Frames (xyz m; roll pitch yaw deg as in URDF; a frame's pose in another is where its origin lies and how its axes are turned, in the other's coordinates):
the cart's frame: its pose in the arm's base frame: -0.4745 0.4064 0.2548 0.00 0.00 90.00
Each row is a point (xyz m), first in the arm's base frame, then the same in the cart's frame.
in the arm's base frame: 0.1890 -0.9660 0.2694
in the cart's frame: -1.3724 -0.6635 0.0146
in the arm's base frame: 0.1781 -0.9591 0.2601
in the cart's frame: -1.3655 -0.6526 0.0053
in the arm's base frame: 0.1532 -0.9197 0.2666
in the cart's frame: -1.3261 -0.6277 0.0118
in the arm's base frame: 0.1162 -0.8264 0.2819
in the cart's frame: -1.2328 -0.5907 0.0271
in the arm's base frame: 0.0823 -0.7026 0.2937
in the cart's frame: -1.1090 -0.5568 0.0389
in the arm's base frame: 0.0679 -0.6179 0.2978
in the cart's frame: -1.0243 -0.5424 0.0430
